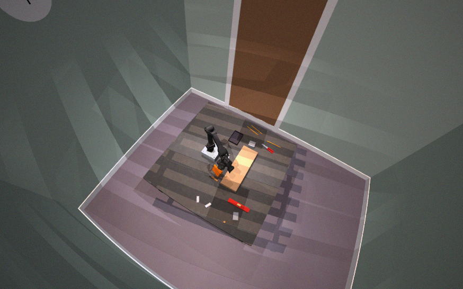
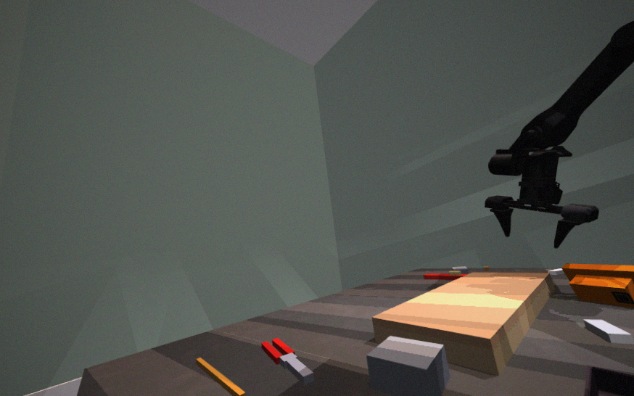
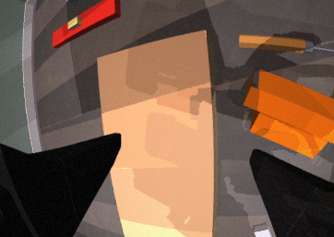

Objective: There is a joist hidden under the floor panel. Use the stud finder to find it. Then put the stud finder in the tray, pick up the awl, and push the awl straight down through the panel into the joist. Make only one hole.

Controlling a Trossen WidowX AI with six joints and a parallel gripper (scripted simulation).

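The orange stud finder is 11 cm below my gripper tip, 10 cm behind it and 3 cm to the left of it. Also, from my gripper tip: red level: 26 cm to the right, 22 cm ahead, 11 cm below; then square indicator: 11 cm below, 10 cm behind, 5 cm to the left; then yellow-handled awl: 13 cm behind, 12 cm below, 6 cm to the right.
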